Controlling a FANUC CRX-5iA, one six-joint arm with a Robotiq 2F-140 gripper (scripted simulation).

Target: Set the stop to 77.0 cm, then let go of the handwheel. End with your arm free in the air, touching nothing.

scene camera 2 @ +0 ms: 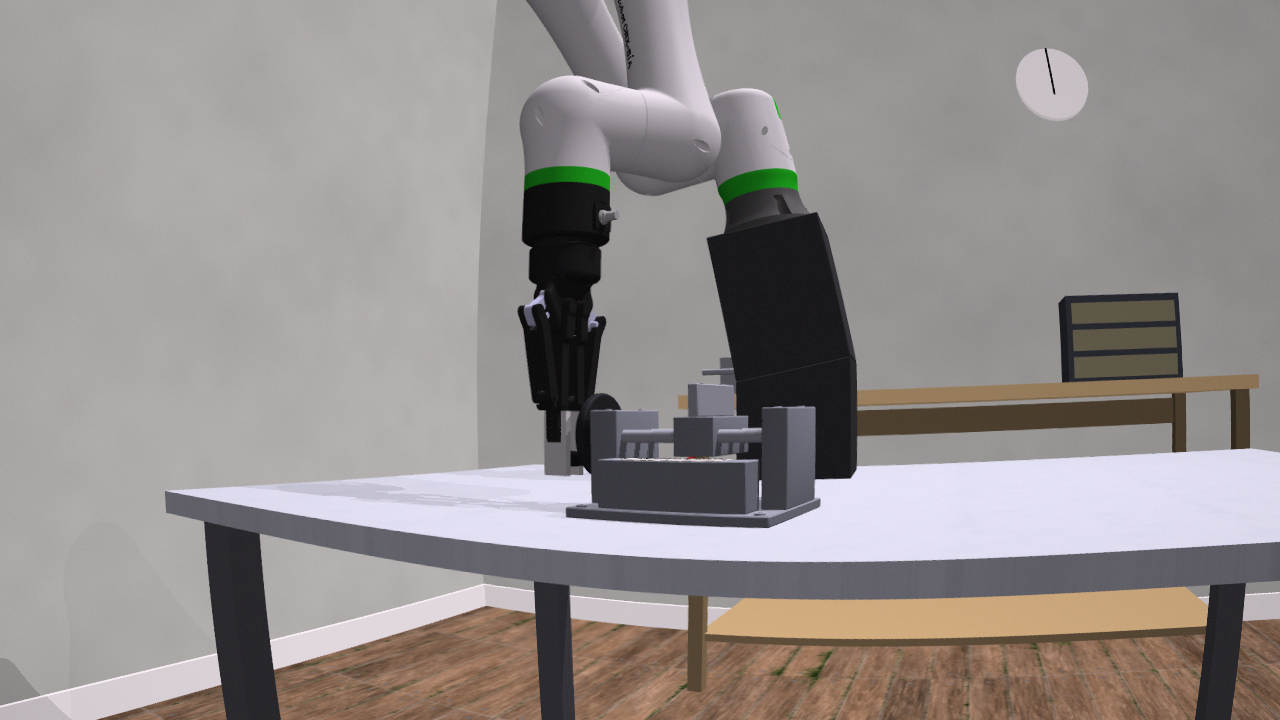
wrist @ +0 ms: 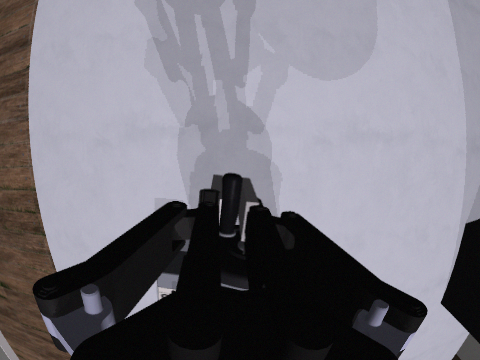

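Scene:
My gripper: visible in scene camera 2, in wrist view too. Gripper [scene camera 2: 576,358] and [wrist: 249,289]: same spot.

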